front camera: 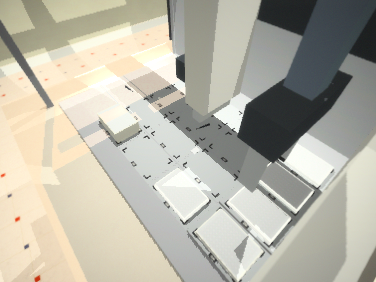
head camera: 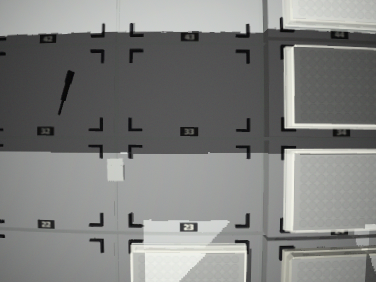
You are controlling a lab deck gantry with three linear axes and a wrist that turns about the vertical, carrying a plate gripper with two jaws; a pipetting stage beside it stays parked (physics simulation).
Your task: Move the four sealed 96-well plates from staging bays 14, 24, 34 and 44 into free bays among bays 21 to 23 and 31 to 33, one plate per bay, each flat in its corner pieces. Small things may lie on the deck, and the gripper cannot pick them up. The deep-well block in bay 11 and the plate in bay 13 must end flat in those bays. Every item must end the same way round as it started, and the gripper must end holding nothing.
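Places are measured from the robot's base along level axes (x back, y up, z left), in metres.
Where they show: gripper, between the fingertips: (front camera: 262,169); robot's base, origin of its link: (front camera: 100,121).
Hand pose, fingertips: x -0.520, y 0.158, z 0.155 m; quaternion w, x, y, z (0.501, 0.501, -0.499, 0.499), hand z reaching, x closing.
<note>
Things, the pixels of their top centre, and the offset from my fingertips. "pt": a spot on its surface instead.
- bay 14, a spot on its surface: (head camera: 325,267) pt dx -0.012, dy -0.129, dz -0.083 m
- bay 24, a spot on its surface: (head camera: 335,192) pt dx -0.019, dy -0.129, dz -0.005 m
- bay 34, a spot on its surface: (head camera: 335,87) pt dx -0.019, dy -0.129, dz +0.101 m
- bay 44, a spot on its surface: (head camera: 335,12) pt dx -0.022, dy -0.129, dz +0.179 m
- bay 13 plate, centre of its top: (front camera: 180,191) dx +0.128, dy -0.144, dz -0.112 m
- deep-well block, centre of its top: (front camera: 117,117) dx +0.456, dy -0.116, dz -0.112 m
- black pen-like thing, centre of its top: (head camera: 62,92) (front camera: 202,125) dx +0.268, dy -0.150, dz +0.099 m
- small white block, centre of its top: (head camera: 115,169) (front camera: 195,150) dx +0.211, dy -0.157, dz +0.013 m
- small dark thing, centre of its top: (front camera: 129,87) dx +0.617, dy -0.150, dz +0.019 m
Sealed plates lie flat in bay 14 (front camera: 227,242) (head camera: 325,267), bay 24 (front camera: 262,217) (head camera: 335,192), bay 34 (front camera: 290,187) (head camera: 335,87) and bay 44 (front camera: 311,164) (head camera: 335,12). The bay 13 plate (front camera: 181,197) (head camera: 220,265) lies flat. The deep-well block (front camera: 119,126) sits in bay 11 in the front view. My gripper (front camera: 270,172) is open and empty; its near jaw appears above the inner corner of the bay 24 plate, and its far jaw is mostly hidden behind the dark body. The gripper does not show in the head view.
A black pen-like thing (front camera: 202,126) (head camera: 66,92) lies in bay 32. A small white block (front camera: 195,149) (head camera: 115,170) lies between bays 22 and 23. Another small dark thing (front camera: 129,88) lies at the deck's far end. The pale pipetting stage (front camera: 215,60) stands beside the gripper.
</note>
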